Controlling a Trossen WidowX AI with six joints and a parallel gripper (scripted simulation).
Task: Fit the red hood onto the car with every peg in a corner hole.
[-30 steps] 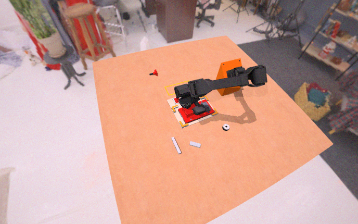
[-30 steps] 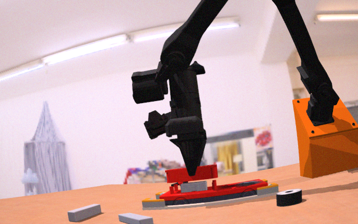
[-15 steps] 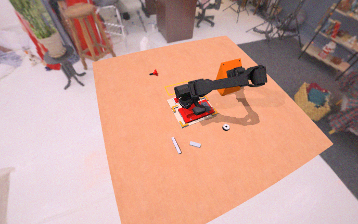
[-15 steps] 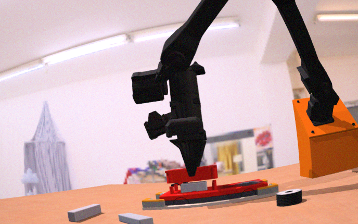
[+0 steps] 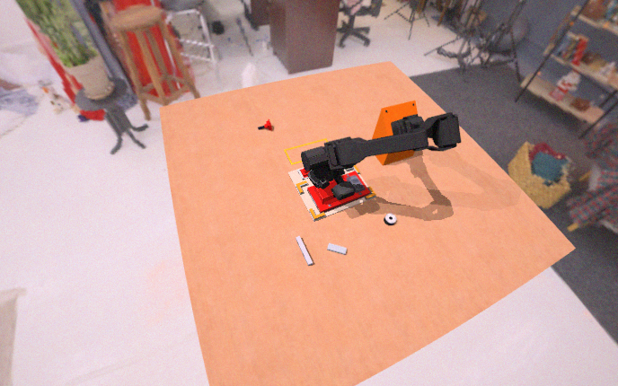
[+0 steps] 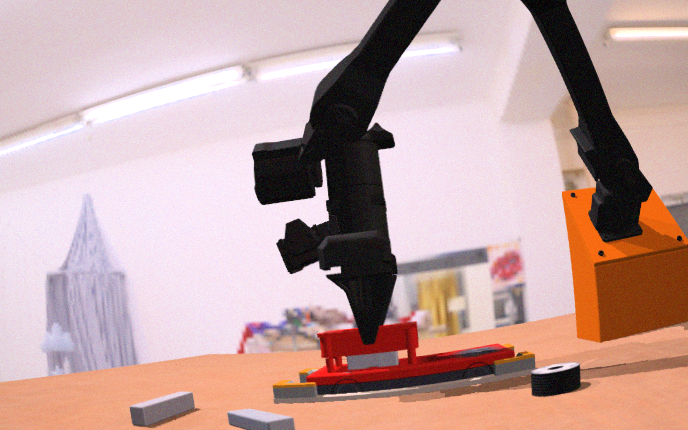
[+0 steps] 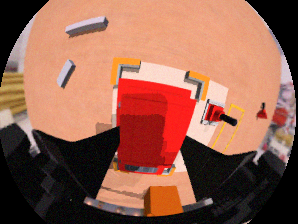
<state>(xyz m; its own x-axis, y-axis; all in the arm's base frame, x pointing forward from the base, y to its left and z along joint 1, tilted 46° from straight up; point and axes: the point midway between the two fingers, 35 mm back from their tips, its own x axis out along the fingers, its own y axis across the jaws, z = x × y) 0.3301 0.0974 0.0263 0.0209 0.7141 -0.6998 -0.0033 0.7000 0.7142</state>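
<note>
My gripper tip is 3 cm above the grey engine block and 1 cm to the right of it. From my gripper tip the other things lie so: red hood (1 cm above); black wheel (17 cm to the left, 15 cm behind, 4 cm below).
</note>
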